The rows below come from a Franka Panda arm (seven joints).
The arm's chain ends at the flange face. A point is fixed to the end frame.
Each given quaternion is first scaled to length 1.
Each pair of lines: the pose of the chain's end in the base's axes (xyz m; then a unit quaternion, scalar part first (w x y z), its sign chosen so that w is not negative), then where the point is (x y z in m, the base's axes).
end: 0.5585, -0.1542, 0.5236, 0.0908, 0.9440, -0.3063, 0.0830
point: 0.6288 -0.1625 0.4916
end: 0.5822, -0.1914, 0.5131, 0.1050, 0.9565, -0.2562, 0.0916
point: 0.6529 -0.1937 0.4810
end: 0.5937, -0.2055, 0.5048, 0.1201, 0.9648, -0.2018, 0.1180
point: 0.6653 -0.2015 0.4748
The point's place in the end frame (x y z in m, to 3 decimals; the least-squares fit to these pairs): 0.054 -0.039 0.040
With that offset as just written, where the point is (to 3 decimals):
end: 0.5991, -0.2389, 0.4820, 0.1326, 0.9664, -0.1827, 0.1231
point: 0.670 -0.233 0.452
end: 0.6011, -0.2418, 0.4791, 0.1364, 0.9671, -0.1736, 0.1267
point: 0.672 -0.235 0.449
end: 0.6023, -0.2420, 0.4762, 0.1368, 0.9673, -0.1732, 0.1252
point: 0.674 -0.235 0.446
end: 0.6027, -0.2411, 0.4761, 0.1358, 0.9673, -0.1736, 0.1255
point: 0.674 -0.234 0.446
